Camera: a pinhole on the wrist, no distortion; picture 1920 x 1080 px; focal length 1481.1 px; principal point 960.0 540.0 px. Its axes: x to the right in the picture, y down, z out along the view. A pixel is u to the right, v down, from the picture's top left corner.
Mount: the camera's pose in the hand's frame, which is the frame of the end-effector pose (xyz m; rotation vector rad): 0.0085 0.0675 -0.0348 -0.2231 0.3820 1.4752
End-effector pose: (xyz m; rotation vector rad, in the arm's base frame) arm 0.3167 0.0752 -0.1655 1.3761 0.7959 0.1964
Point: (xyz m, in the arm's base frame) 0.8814 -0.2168 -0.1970
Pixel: 453 53
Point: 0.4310 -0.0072 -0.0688
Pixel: 711 776
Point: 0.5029 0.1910 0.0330
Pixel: outside the picture
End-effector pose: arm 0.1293 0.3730 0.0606 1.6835 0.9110 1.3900
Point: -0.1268 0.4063 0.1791
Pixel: behind the camera
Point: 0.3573 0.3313 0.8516
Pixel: outside the picture
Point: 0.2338 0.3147 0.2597
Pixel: 1726 349
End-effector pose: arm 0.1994 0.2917 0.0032 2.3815 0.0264 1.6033
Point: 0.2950 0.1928 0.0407
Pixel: 678 177
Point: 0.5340 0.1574 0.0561
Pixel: 539 59
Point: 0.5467 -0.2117 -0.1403
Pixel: 1245 946
